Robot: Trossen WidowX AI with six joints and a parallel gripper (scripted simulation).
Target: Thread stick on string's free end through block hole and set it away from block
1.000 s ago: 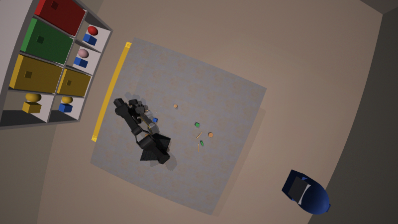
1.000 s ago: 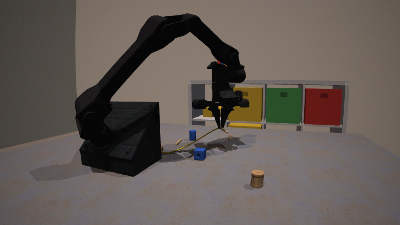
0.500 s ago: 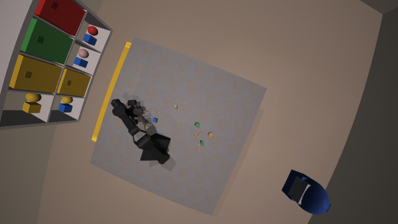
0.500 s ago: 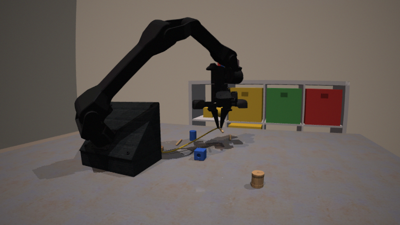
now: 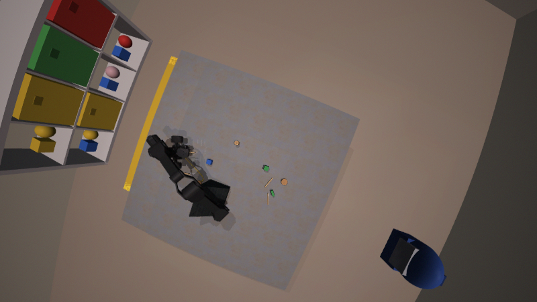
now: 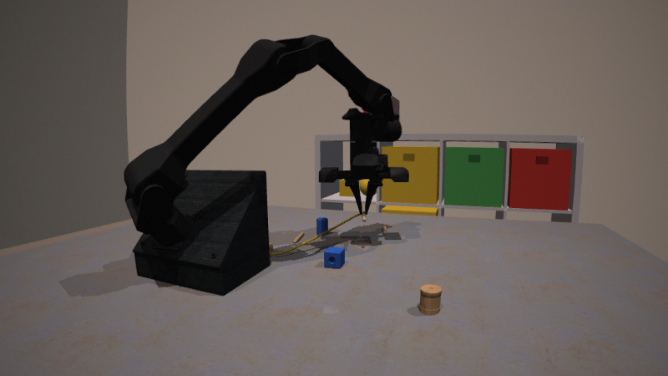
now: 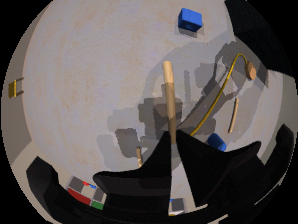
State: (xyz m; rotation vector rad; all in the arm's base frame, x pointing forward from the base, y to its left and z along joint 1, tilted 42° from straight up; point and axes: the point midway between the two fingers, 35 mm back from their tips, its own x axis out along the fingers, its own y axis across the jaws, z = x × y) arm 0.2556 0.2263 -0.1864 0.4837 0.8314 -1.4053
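Now: the blue block 20 mm behind my gripper tip, 150 mm to the right of it and 50 mm below it. Round my gripper tip: blue cylinder (110 mm behind, 50 mm to the left, 40 mm below); wooden cylinder (150 mm ahead, 290 mm to the right, 50 mm below).
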